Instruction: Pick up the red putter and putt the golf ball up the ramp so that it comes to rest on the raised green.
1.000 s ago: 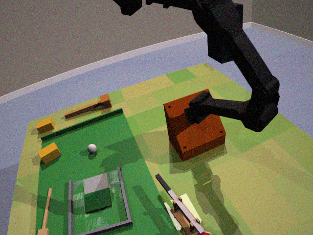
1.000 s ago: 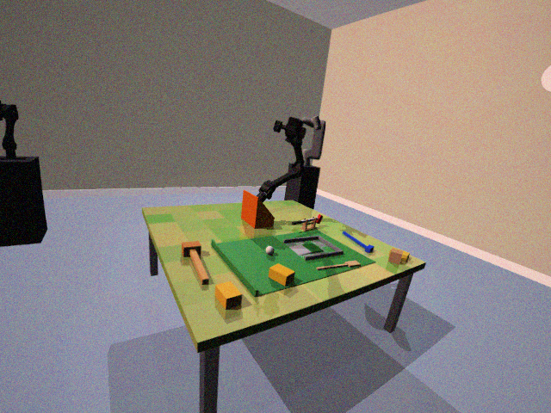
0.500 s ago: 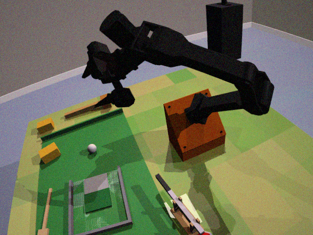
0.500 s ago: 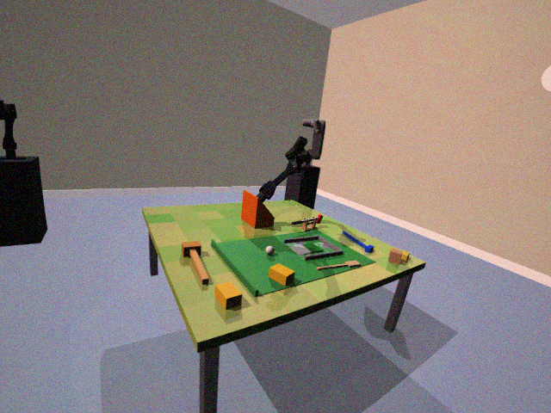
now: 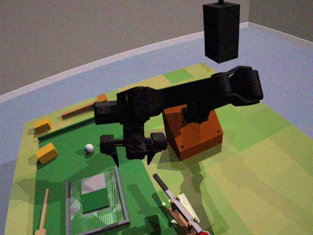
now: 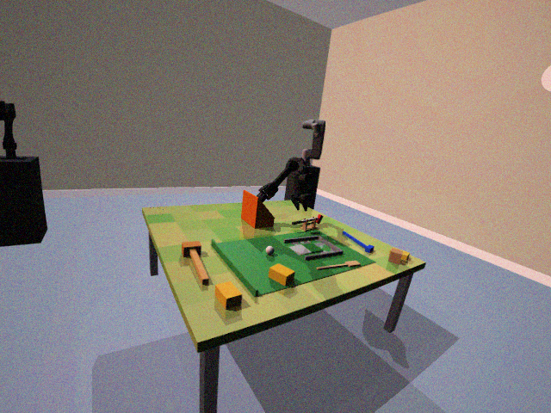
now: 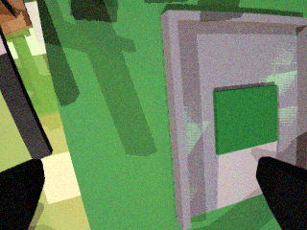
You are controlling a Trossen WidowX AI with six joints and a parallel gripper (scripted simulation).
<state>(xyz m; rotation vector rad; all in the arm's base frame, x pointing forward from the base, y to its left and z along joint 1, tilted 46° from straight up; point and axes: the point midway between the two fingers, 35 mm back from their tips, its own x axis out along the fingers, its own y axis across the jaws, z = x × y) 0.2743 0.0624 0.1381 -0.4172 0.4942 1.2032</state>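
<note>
Right now the red putter is 140 mm to the left of my gripper tip, 110 mm below it and 90 mm behind it. Round my gripper tip: wooden stand (160 mm to the left, 130 mm below, 90 mm behind); then dark green mat (200 mm ahead, 180 mm to the right, 160 mm below); then white golf ball (310 mm to the right, 160 mm ahead, 140 mm below).
</note>
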